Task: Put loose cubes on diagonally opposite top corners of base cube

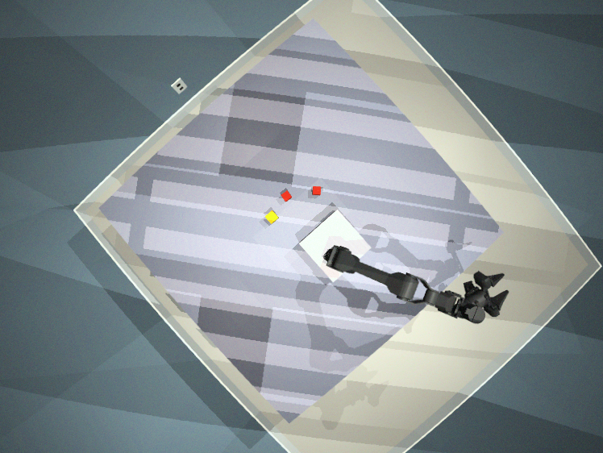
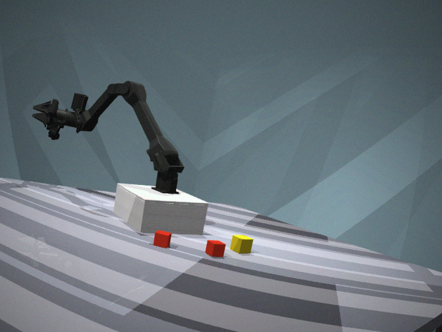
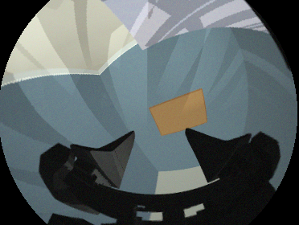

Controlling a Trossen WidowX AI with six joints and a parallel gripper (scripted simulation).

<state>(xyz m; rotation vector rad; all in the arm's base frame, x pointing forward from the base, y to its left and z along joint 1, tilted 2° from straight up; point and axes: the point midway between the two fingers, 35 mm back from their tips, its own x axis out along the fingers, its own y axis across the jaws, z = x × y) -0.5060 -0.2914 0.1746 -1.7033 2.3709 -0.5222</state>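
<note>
Now: gripper tip 81 cm short of the yellow cube, 37 cm to the right of it and 25 cm above it.
</note>
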